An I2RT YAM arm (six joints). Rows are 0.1 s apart.
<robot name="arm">
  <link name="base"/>
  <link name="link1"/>
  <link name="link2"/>
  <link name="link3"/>
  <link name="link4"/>
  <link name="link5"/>
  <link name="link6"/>
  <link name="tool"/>
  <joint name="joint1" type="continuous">
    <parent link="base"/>
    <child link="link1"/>
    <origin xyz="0 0 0.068"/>
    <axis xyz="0 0 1"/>
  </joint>
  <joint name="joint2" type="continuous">
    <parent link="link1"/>
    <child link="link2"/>
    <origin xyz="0.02 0.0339 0.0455" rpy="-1.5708 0 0"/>
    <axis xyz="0 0 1"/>
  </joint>
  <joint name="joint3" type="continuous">
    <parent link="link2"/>
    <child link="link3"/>
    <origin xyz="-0.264 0 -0.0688" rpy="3.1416 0 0"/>
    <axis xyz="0 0 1"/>
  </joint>
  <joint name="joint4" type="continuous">
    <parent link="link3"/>
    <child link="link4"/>
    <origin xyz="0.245 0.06 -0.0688"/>
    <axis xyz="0 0 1"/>
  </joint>
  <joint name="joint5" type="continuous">
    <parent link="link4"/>
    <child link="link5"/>
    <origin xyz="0.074 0.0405 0.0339" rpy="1.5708 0 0"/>
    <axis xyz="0 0 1"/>
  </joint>
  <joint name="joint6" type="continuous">
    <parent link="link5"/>
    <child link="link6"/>
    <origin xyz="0.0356 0 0.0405" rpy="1.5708 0 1.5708"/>
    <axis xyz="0 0 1"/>
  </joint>
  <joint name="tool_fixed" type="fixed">
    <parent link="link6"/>
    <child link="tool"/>
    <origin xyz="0 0 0" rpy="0 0 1.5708"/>
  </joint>
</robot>
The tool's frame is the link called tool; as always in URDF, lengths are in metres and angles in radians. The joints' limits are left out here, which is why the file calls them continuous.
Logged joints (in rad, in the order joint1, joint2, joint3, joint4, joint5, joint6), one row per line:
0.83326, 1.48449, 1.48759, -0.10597, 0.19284, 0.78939
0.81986, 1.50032, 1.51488, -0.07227, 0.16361, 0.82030
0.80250, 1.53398, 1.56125, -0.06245, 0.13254, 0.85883
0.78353, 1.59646, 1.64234, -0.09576, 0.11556, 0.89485
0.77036, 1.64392, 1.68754, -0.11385, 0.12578, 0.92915
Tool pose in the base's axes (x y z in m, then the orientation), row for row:
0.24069, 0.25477, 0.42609, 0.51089, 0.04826, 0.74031, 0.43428
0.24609, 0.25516, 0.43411, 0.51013, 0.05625, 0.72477, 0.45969
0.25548, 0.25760, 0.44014, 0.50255, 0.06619, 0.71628, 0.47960
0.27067, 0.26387, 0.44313, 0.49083, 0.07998, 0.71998, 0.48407
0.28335, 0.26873, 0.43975, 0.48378, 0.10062, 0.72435, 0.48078
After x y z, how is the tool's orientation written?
As a quaternion, w x y z.
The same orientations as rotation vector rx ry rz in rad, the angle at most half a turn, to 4 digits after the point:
0.1162, 1.7819, 1.0453
0.1354, 1.7451, 1.1068
0.1599, 1.7303, 1.1586
0.1942, 1.7482, 1.1754
0.2451, 1.7643, 1.1710

